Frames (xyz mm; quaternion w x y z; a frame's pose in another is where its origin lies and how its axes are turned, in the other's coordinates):
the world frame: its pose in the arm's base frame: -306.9 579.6 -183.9 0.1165 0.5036 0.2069 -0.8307
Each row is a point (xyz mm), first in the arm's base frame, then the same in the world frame.
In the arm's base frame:
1: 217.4 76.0 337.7
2: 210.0 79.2 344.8
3: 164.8 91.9 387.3
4: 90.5 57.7 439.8
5: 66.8 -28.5 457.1
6: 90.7 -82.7 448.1
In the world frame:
1: -713.1 539.5 31.2
2: -715.9 532.0 38.5
3: -732.3 493.0 85.5
4: -744.7 481.6 181.3
5: -750.2 544.6 246.7
6: -754.2 604.3 249.2

